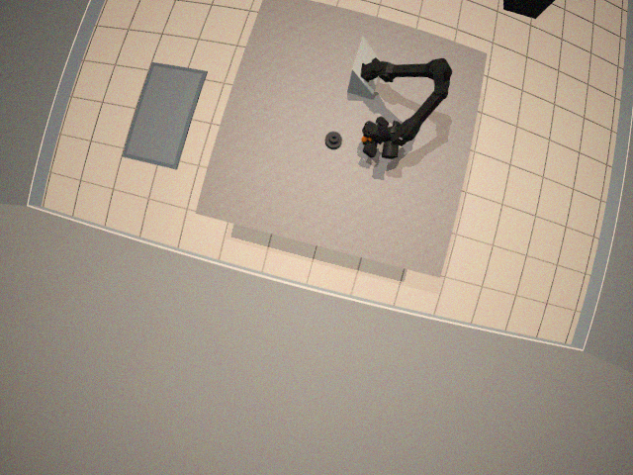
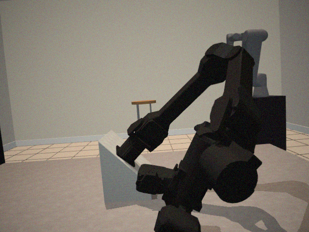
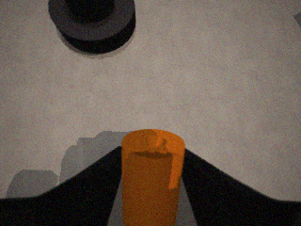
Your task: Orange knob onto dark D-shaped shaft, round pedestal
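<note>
My gripper tip is now 2 cm to the right of the orange knob and 1 cm short of it. Round my gripper tip: dark round pedestal 15 cm to the right, 2 cm ahead.
</note>
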